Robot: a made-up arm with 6 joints. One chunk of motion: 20 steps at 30 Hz.
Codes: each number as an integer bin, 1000 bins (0 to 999) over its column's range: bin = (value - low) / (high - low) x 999, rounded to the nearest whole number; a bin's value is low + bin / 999 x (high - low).
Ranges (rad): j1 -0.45..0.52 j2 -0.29..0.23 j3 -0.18..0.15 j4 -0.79..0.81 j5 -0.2..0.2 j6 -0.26..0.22
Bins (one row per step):
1: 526 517 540 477 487 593
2: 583 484 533 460 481 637
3: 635 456 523 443 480 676
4: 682 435 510 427 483 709
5: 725 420 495 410 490 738
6: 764 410 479 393 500 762
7: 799 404 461 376 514 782
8: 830 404 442 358 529 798
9: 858 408 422 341 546 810
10: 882 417 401 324 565 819
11: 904 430 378 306 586 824
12: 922 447 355 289 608 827
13: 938 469 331 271 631 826
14: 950 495 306 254 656 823
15: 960 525 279 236 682 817
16: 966 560 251 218 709 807
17: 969 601 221 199 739 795
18: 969 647 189 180 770 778
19: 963 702 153 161 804 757
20: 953 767 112 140 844 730
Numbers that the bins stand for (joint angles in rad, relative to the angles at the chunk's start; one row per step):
1: 0.0607 -0.0209 -0.0016 -0.0260 -0.0050 0.0249
2: 0.1161 -0.0381 -0.0039 -0.0533 -0.0074 0.0461
3: 0.1666 -0.0526 -0.0072 -0.0805 -0.0078 0.0648
4: 0.2122 -0.0636 -0.0115 -0.1061 -0.0066 0.0807
5: 0.2540 -0.0714 -0.0165 -0.1333 -0.0038 0.0946
6: 0.2918 -0.0766 -0.0218 -0.1606 0.0002 0.1061
7: 0.3258 -0.0797 -0.0277 -0.1878 0.0058 0.1157
8: 0.3559 -0.0797 -0.0340 -0.2166 0.0118 0.1234
9: 0.3831 -0.0776 -0.0406 -0.2439 0.0186 0.1292
10: 0.4064 -0.0729 -0.0475 -0.2711 0.0262 0.1335
11: 0.4278 -0.0662 -0.0551 -0.2999 0.0346 0.1359
12: 0.4452 -0.0573 -0.0627 -0.3271 0.0434 0.1374
13: 0.4608 -0.0459 -0.0707 -0.3560 0.0527 0.1369
14: 0.4724 -0.0323 -0.0789 -0.3832 0.0627 0.1354
15: 0.4821 -0.0167 -0.0878 -0.4120 0.0731 0.1326
16: 0.4880 0.0015 -0.0971 -0.4409 0.0839 0.1277
17: 0.4909 0.0228 -0.1070 -0.4713 0.0959 0.1220
18: 0.4909 0.0468 -0.1176 -0.5017 0.1083 0.1138
19: 0.4850 0.0754 -0.1295 -0.5321 0.1219 0.1037
20: 0.4753 0.1092 -0.1430 -0.5658 0.1379 0.0908

